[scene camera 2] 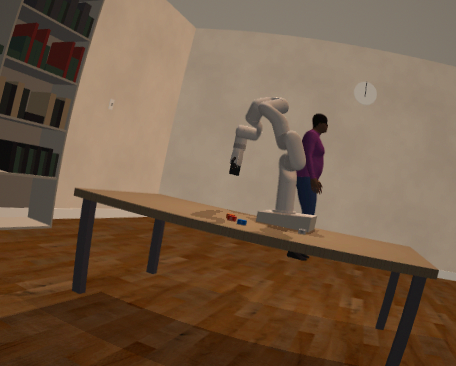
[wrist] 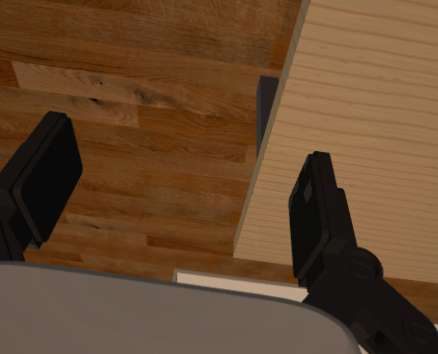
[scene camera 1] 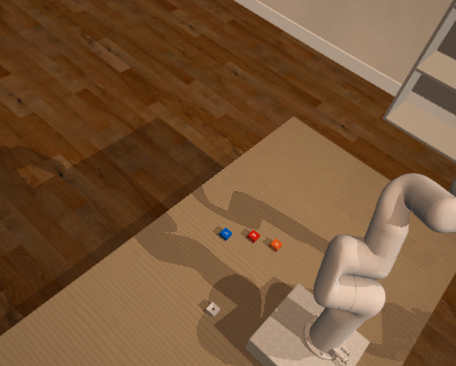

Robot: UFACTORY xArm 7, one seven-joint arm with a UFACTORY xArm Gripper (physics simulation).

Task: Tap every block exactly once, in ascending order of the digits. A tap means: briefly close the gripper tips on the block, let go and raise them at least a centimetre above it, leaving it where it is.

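Note:
A blue block (scene camera 1: 226, 234) (scene camera 2: 242, 222), a red block (scene camera 1: 254, 236) and an orange block (scene camera 1: 276, 245) sit apart in a loose row on the table. A white block (scene camera 1: 213, 309) (scene camera 2: 302, 231) sits apart from them, near the robot's base. Each has a small mark on top, too small to read as a digit. In scene camera 2 the red and orange blocks overlap. My gripper (scene camera 2: 234, 174) (wrist: 188, 158) is open and empty, high above the table. It is out of frame in scene camera 1. No block shows in the wrist view.
The wooden table (scene camera 1: 295, 150) (scene camera 2: 150, 203) (wrist: 370, 125) carries the robot's pale base (scene camera 1: 290, 320) (scene camera 2: 285, 220). A table edge and corner show in the wrist view. A bookshelf stands beyond the table, and a person (scene camera 2: 312, 155) stands behind the arm.

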